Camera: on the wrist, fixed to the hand. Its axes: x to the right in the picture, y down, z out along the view.
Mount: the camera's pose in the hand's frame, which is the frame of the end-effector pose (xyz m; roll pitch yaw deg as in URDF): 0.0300 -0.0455 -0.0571 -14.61 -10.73 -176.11
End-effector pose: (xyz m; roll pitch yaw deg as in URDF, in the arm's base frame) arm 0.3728 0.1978 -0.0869 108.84 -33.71 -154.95
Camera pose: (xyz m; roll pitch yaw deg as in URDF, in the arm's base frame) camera 0.3669 0.1192 -0.0907 -116.02 40.28 36.75
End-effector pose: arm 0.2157 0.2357 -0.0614 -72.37 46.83 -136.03
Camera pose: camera 0.1399 0.2573 -0.0654 69.70 -52.84 28.88
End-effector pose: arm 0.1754 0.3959 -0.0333 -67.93 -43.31 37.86
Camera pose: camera 0.2244 0.3453 0.0023 47.08 35.21 -152.54
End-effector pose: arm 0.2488 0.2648 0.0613 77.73 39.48 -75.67
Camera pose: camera 0.2903 0.2886 -0.0015 -100.83 -37.12 118.57
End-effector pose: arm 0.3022 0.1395 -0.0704 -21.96 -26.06 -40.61
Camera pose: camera 0.2933 0.0634 -0.0895 7.55 14.66 138.93
